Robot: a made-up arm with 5 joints. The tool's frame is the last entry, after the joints.
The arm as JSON. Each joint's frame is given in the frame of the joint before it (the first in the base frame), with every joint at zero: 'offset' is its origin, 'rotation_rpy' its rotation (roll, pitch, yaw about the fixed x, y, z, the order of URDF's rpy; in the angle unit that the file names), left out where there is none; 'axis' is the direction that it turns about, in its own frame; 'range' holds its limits. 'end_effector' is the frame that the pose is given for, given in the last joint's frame.
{
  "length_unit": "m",
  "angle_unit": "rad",
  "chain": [
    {
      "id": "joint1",
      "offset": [
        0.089,
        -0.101,
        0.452
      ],
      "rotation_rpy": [
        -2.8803,
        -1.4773,
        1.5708
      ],
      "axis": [
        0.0,
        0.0,
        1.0
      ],
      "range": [
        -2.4,
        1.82
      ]
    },
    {
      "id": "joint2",
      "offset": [
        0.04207,
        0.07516,
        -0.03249
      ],
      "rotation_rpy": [
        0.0,
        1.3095,
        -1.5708
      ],
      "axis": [
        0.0,
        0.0,
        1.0
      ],
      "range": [
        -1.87,
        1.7
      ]
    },
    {
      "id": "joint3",
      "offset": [
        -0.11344,
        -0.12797,
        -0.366
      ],
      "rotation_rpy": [
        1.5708,
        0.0,
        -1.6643
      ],
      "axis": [
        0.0,
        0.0,
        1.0
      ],
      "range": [
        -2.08,
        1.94
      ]
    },
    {
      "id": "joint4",
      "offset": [
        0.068,
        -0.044,
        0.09
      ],
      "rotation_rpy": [
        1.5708,
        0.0,
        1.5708
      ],
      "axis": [
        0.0,
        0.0,
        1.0
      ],
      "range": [
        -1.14,
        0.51
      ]
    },
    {
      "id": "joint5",
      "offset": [
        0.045,
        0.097,
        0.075
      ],
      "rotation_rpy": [
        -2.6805,
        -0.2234,
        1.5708
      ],
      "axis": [
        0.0,
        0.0,
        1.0
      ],
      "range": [
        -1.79,
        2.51
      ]
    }
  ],
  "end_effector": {
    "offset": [
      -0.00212,
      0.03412,
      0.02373
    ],
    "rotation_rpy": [
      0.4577,
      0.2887,
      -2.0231
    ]
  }
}
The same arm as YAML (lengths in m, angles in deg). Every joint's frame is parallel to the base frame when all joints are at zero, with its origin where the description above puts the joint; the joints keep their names.
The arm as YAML. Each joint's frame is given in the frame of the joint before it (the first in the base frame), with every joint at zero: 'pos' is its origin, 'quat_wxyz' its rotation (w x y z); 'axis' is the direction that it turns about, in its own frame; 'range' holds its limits. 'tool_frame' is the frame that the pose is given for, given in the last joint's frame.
length_unit: m
angle_unit: deg
joints:
  - joint: joint1
    pos: [0.089, -0.101, 0.452]
    quat_wxyz: [1.0, 0.0, 0.0, 0.0]
    axis: [-0.258311, 0.961841, -0.090204]
    range: [-137.51, 104.28]
  - joint: joint2
    pos: [0.081, -0.008, 0.043]
    quat_wxyz: [1.0, 0.0, 0.0, 0.0]
    axis: [-1.0, 0.0, 0.0]
    range: [-107.14, 97.4]
  - joint: joint3
    pos: [0.366, 0.101, -0.138]
    quat_wxyz: [1.0, 0.0, 0.0, 0.0]
    axis: [0.0, 1.0, 0.0]
    range: [-119.18, 111.15]
  - joint: joint4
    pos: [0.044, 0.09, -0.068]
    quat_wxyz: [1.0, 0.0, 0.0, 0.0]
    axis: [0.0, 0.0, -1.0]
    range: [-65.32, 29.22]
  - joint: joint5
    pos: [-0.045, 0.097, -0.075]
    quat_wxyz: [1.0, 0.0, 0.0, 0.0]
    axis: [0.444911, 0.198405, 0.873321]
    range: [-102.56, 143.81]
tool_frame:
  pos: [-0.02, 0.006, 0.036]
  quat_wxyz: [0.90289, 0.086826, 0.261743, -0.32976]

